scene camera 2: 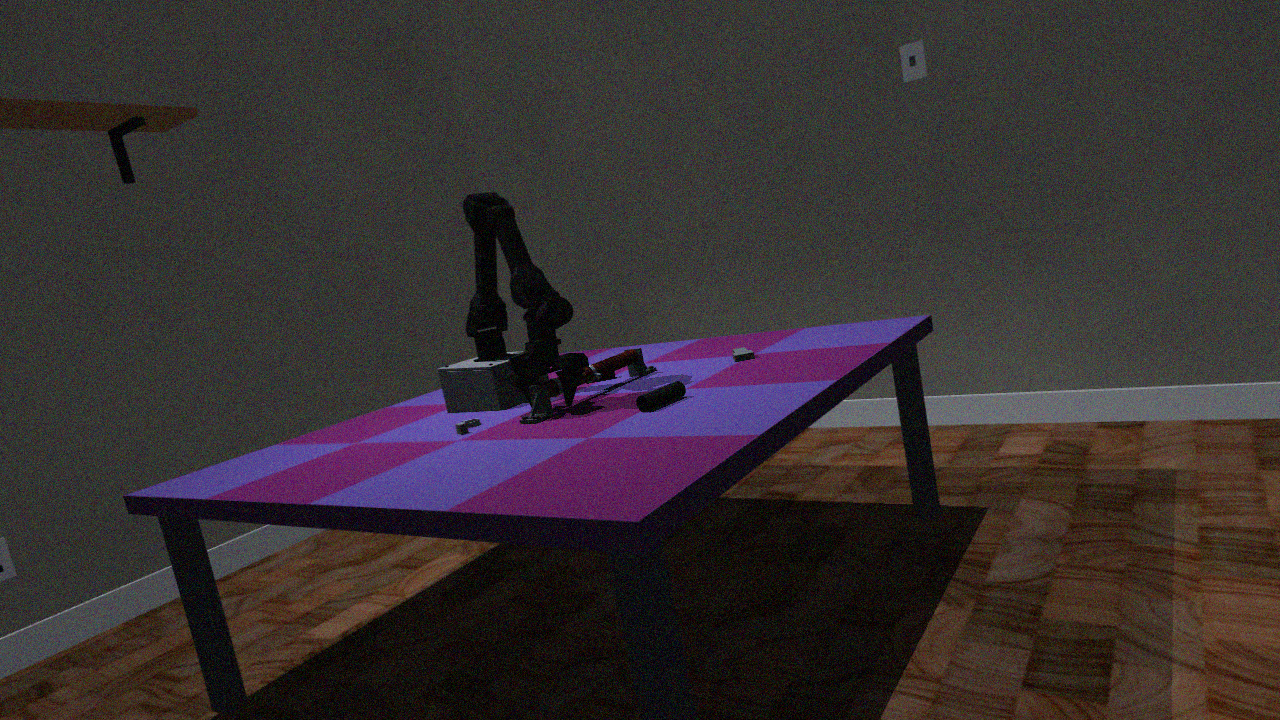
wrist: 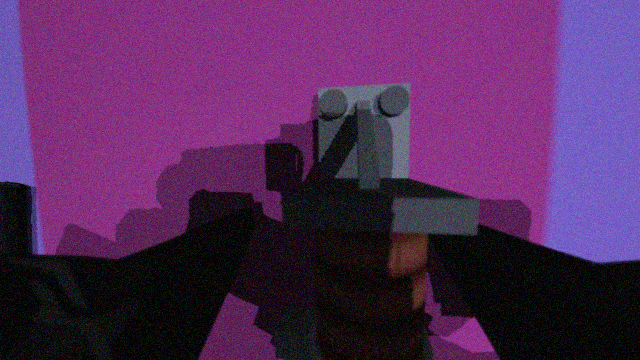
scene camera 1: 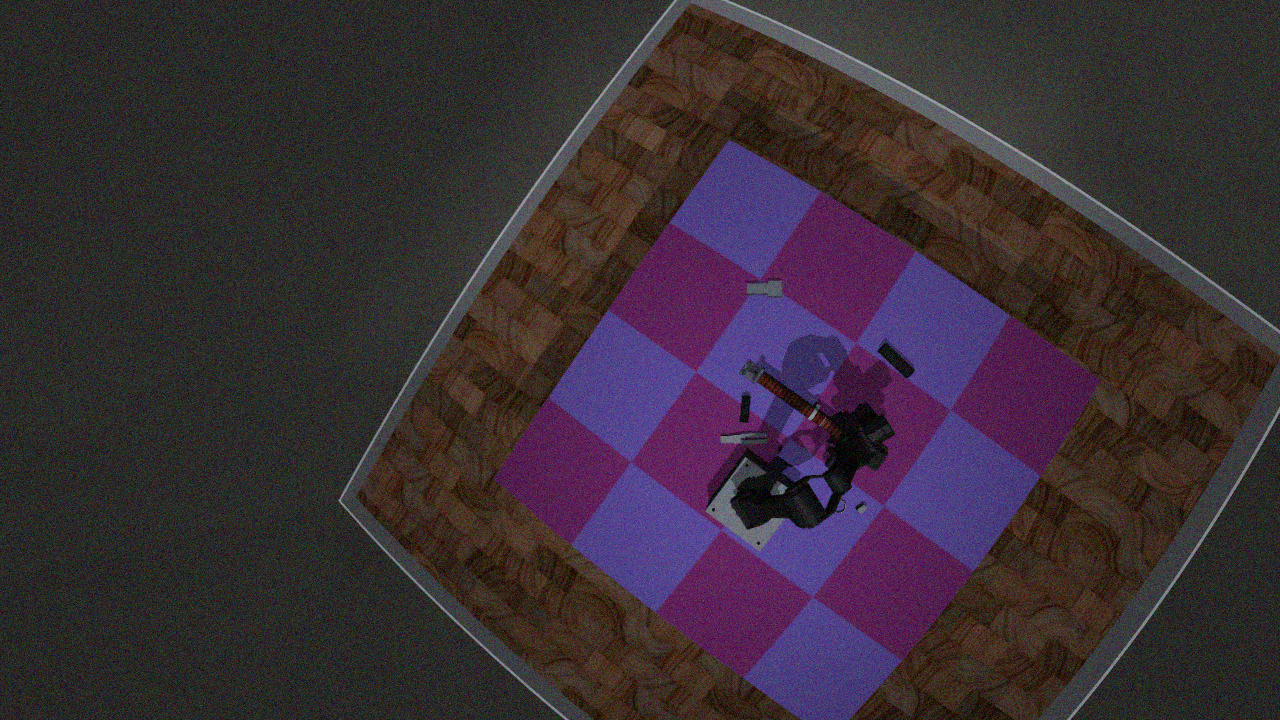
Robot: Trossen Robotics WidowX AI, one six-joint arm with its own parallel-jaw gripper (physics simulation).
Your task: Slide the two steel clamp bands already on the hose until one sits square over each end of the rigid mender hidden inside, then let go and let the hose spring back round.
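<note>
The ribbed red-brown hose (scene camera 1: pixel 783 393) (scene camera 2: pixel 616 366) (wrist: pixel 408 258) lies flat on the checkered table (scene camera 1: pixel 623 386) (scene camera 2: pixel 709 472). One steel clamp band (scene camera 1: pixel 813 413) shows as a pale ring near the gripper end of the hose. In the wrist view a grey band (wrist: pixel 434 216) crosses the hose just below a grey bolted end plate (wrist: pixel 398 143). My gripper (scene camera 1: pixel 852 437) (scene camera 2: pixel 555 403) (wrist: pixel 339 216) is open, low over the table, with a finger on each side of the hose near that end. The second band is hidden by the gripper and its shadow.
A dark cylinder (scene camera 1: pixel 895 359) (scene camera 2: pixel 660 395) lies near the hose. Small grey pieces (scene camera 1: pixel 765 289) (scene camera 1: pixel 745 437) and a small dark piece (scene camera 1: pixel 745 407) lie around it. The arm's grey base block (scene camera 2: pixel 476 385) (scene camera 1: pixel 726 493) stands behind the gripper.
</note>
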